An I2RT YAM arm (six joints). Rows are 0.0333 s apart.
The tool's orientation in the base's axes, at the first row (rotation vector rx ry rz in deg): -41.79, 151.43, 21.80
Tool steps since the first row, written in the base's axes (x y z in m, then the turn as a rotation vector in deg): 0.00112, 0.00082, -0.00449, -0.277, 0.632, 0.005; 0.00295, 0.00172, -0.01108, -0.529, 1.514, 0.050; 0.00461, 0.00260, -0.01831, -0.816, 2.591, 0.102; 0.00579, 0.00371, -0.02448, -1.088, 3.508, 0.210; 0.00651, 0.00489, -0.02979, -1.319, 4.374, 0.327
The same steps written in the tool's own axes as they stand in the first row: 0.00063, -0.00063, 0.00462, -0.057, 0.673, 0.139; 0.00154, -0.00190, 0.01133, -0.259, 1.547, 0.337; 0.00285, -0.00319, 0.01857, -0.521, 2.602, 0.587; 0.00401, -0.00388, 0.02481, -0.749, 3.526, 0.736; 0.00515, -0.00412, 0.03017, -0.991, 4.386, 0.869
